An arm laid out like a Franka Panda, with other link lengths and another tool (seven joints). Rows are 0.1 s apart.
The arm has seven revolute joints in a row. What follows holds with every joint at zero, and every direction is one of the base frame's.
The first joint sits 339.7 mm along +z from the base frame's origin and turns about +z.
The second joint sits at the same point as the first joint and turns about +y.
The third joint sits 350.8 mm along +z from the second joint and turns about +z.
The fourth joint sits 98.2 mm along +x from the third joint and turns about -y.
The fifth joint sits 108.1 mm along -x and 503 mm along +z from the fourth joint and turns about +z.
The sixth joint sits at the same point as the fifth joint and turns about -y.
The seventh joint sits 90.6 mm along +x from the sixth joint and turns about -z.
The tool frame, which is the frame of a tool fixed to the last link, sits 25 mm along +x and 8 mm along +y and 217.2 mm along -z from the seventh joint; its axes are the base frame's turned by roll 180, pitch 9.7 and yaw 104 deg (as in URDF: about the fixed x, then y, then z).
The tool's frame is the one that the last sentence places.
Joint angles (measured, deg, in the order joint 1, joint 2, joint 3, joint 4, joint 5, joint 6, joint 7), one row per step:
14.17 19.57 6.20 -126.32 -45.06 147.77 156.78
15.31 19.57 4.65 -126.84 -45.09 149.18 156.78
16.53 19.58 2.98 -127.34 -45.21 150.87 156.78
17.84 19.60 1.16 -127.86 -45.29 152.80 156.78
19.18 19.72 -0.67 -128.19 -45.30 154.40 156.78
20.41 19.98 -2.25 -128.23 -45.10 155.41 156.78
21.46 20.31 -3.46 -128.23 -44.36 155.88 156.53
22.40 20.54 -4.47 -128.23 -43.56 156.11 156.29
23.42 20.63 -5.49 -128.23 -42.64 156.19 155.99
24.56 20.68 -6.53 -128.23 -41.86 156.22 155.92
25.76 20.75 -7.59 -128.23 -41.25 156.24 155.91
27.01 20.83 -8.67 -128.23 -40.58 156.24 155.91
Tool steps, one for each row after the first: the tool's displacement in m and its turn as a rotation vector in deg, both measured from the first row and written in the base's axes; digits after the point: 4 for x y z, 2 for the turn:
-0.0007 -0.0026 -0.0033 0.43 -0.32 0.25
-0.0006 -0.0047 -0.0060 1.01 -0.82 0.64
-0.0001 -0.0070 -0.0085 1.74 -1.42 1.03
0.0010 -0.0097 -0.0107 2.28 -1.95 1.27
0.0027 -0.0120 -0.0127 2.57 -2.30 1.23
0.0027 -0.0138 -0.0158 2.72 -2.21 0.92
0.0025 -0.0151 -0.0179 2.81 -2.08 0.53
0.0025 -0.0158 -0.0185 2.87 -2.00 0.11
0.0022 -0.0155 -0.0186 2.90 -2.01 -0.31
0.0018 -0.0149 -0.0188 2.85 -2.04 -0.60
0.0012 -0.0140 -0.0190 2.80 -2.06 -0.94

